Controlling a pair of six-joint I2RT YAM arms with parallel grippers.
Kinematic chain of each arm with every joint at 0, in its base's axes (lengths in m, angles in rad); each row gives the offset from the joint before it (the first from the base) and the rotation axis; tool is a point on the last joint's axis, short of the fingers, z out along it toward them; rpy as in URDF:
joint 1: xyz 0 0 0.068 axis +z
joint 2: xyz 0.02 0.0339 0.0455 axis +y
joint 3: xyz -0.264 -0.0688 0 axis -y
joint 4: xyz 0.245 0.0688 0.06 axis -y
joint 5: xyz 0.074 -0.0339 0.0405 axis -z
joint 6: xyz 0.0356 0 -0.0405 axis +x
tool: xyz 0 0 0 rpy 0 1.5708 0
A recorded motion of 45 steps. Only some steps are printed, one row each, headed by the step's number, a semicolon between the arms.
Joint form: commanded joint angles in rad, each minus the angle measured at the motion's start. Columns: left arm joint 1, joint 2, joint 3, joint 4, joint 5, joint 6; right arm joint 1, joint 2, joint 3, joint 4, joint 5, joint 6.
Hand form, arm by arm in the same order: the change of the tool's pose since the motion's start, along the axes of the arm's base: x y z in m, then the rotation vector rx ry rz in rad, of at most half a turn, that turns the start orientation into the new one. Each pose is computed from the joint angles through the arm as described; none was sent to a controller.
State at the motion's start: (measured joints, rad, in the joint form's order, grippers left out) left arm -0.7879 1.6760 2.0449 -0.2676 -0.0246 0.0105; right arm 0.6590 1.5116 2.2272 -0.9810 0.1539 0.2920
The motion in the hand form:
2: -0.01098 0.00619 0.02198 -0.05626 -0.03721 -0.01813; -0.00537 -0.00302 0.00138 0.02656 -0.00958 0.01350
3: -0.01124 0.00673 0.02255 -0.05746 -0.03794 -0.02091; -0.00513 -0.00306 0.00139 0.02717 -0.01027 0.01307
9: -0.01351 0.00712 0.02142 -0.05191 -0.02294 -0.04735; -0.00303 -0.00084 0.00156 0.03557 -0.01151 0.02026
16: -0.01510 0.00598 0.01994 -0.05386 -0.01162 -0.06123; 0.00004 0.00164 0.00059 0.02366 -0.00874 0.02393
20: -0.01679 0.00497 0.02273 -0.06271 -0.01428 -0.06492; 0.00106 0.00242 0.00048 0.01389 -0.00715 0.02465
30: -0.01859 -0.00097 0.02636 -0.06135 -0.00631 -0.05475; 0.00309 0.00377 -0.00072 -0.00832 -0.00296 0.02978
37: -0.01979 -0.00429 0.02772 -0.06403 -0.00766 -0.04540; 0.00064 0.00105 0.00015 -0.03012 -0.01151 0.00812
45: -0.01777 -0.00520 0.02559 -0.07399 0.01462 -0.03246; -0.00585 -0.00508 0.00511 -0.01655 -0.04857 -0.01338
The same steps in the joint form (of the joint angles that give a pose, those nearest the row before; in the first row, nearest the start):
2: -0.0090 0.0000 0.0737 -0.0077 0.0073 -0.0141; 0.0014 -0.0279 -0.0307 0.0249 -0.0155 0.0117
3: -0.0081 -0.0008 0.0749 -0.0084 0.0109 -0.0150; 0.0007 -0.0279 -0.0312 0.0264 -0.0158 0.0117
9: -0.0095 -0.0082 0.0687 -0.0239 0.0350 -0.0248; 0.0014 -0.0202 -0.0275 0.0360 -0.0235 0.0159
16: -0.0142 -0.0124 0.0599 -0.0258 0.0430 -0.0350; 0.0015 -0.0063 -0.0160 0.0301 -0.0251 0.0073
20: -0.0200 -0.0072 0.0754 -0.0280 0.0403 -0.0390; 0.0016 0.0015 -0.0053 0.0209 -0.0239 0.0005
30: -0.0383 0.0210 0.1308 -0.0618 0.0116 -0.0396; 0.0007 0.0132 0.0077 0.0051 -0.0259 -0.0159
37: -0.0492 0.0324 0.1499 -0.0668 -0.0086 -0.0377; 0.0020 0.0076 0.0111 -0.0080 0.0023 -0.0317
45: -0.0481 0.0364 0.1486 -0.0707 -0.0230 -0.0592; 0.0018 -0.0224 -0.0097 0.0219 0.0253 -0.0383

